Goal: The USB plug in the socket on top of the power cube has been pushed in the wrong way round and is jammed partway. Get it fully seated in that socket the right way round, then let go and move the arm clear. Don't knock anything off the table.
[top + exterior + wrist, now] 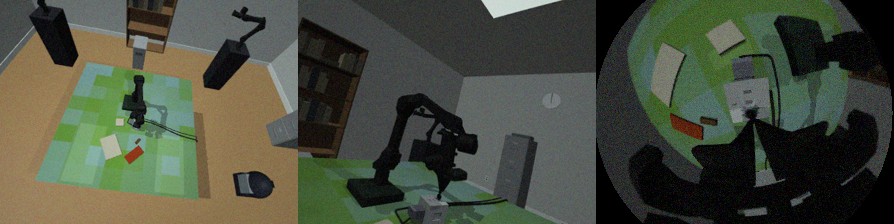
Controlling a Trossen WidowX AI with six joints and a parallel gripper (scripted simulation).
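The USB plug lies 20 mm below my gripper tip. The rest, counted from my gripper tip: brown piece 140 mm ahead, 10 mm to the left, 100 mm below; then red book 270 mm ahead, 10 mm to the right, 100 mm below; then white book 230 mm ahead, 220 mm to the right, 100 mm below.
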